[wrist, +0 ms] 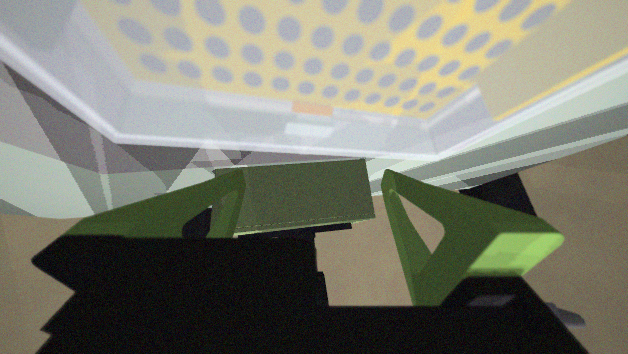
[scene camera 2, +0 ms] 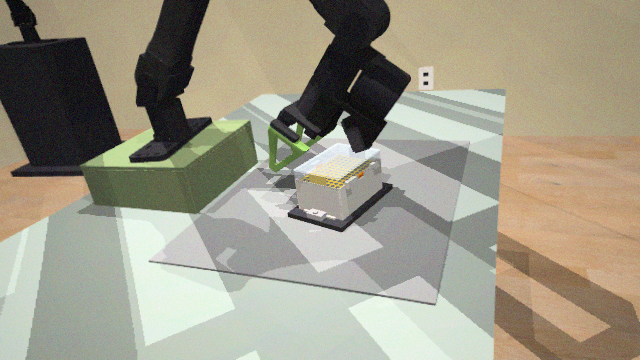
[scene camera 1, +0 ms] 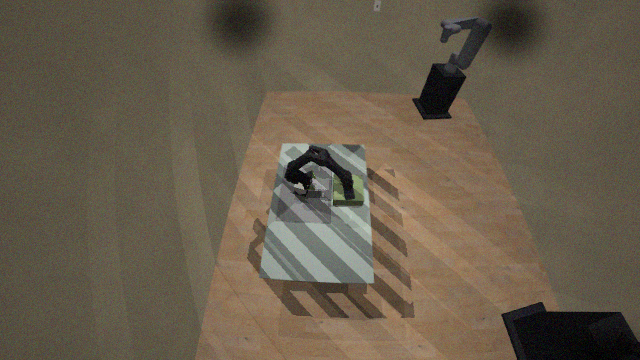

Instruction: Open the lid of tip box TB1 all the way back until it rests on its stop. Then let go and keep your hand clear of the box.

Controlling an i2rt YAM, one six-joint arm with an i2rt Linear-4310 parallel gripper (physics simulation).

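Tip box TB1 [scene camera 2: 322, 199] is a pale box on a black base with a yellow perforated tip rack [scene camera 2: 345, 167] [wrist: 312, 65] inside. Its clear lid [scene camera 2: 367, 150] [wrist: 250, 145] appears down over the rack. An orange latch [scene camera 2: 360, 175] [wrist: 312, 108] shows at the box. In scene camera 1 the box is small and partly hidden by the arm. My gripper [scene camera 2: 291, 158] [wrist: 313, 177] has green fingers standing wide apart, with nothing held between them. It is just left of the lid in scene camera 2, at about lid height. Whether a finger touches the lid cannot be told.
A green block [scene camera 1: 356, 201] [scene camera 2: 145, 187] under my arm's base stands beside the grey translucent mat [scene camera 1: 305, 215] [scene camera 2: 410, 265]. Both are on a pale striped board [scene camera 1: 320, 265]. A second arm on a black pedestal [scene camera 1: 442, 90] [scene camera 2: 52, 105] stands at the far table corner.
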